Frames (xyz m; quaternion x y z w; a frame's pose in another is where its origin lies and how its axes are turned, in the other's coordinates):
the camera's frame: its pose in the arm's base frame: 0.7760 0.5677 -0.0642 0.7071 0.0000 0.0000 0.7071
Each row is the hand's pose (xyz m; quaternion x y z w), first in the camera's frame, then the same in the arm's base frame.
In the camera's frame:
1: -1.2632 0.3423 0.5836 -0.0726 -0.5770 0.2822 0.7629
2: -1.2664 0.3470 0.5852 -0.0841 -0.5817 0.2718 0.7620
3: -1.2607 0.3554 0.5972 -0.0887 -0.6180 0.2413 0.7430
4: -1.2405 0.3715 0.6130 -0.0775 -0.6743 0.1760 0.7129
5: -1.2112 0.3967 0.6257 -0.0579 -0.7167 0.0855 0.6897
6: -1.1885 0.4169 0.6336 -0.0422 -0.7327 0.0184 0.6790
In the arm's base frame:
1: -0.4872 -0.0159 0.2781 0.4882 -0.6076 -0.2085 0.5908
2: -0.4904 -0.0175 0.2828 0.4794 -0.6035 -0.2191 0.5983
3: -0.4847 -0.0295 0.2912 0.4626 -0.6076 -0.2664 0.5881
4: -0.4645 -0.0453 0.3073 0.4493 -0.6013 -0.3524 0.5589
5: -0.4352 -0.0580 0.3325 0.4467 -0.5672 -0.4463 0.5286
6: -0.4125 -0.0659 0.3527 0.4503 -0.5311 -0.5051 0.5100

